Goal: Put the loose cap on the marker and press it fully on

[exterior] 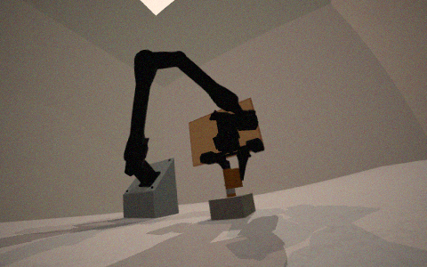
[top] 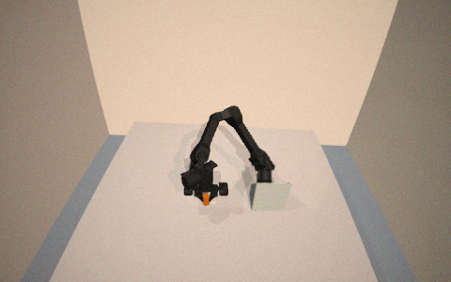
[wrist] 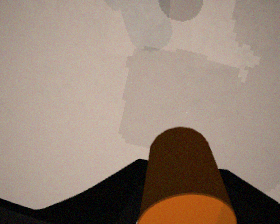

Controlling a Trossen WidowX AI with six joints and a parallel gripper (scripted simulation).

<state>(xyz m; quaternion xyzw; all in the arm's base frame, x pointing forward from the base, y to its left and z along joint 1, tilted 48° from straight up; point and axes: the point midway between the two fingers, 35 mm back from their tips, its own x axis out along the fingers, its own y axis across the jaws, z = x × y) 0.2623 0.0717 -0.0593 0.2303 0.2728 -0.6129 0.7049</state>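
Now: the brown-orange marker 130 mm to the right of my gripper tip, 40 mm ahead of it and 10 mm above it. Also, from my gripper tip: grey holder block (130 mm to the right, 50 mm below, 40 mm ahead); then orange cap (10 mm above).
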